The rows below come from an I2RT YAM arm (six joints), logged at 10 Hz.
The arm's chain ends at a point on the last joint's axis. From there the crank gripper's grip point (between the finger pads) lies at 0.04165 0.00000 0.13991 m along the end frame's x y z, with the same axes.
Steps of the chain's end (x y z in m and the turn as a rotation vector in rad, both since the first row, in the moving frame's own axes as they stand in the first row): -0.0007, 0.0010, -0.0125, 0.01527, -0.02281, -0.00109; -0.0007, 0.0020, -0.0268, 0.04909, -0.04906, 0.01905; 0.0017, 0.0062, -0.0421, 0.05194, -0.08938, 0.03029; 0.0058, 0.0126, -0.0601, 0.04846, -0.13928, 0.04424; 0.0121, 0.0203, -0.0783, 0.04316, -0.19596, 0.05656; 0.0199, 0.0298, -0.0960, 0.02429, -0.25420, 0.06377; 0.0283, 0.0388, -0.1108, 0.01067, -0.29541, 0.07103
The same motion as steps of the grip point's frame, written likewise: -0.0039, -0.0012, -0.0116, 0.01527, -0.02281, -0.00109; -0.0076, -0.0042, -0.0251, 0.04909, -0.04906, 0.01905; -0.0109, -0.0001, -0.0391, 0.05194, -0.08938, 0.03029; -0.0139, 0.0071, -0.0558, 0.04846, -0.13928, 0.04424; -0.0158, 0.0157, -0.0730, 0.04316, -0.19596, 0.05656; -0.0166, 0.0278, -0.0900, 0.02429, -0.25420, 0.06377; -0.0143, 0.0387, -0.1047, 0.01067, -0.29541, 0.07103
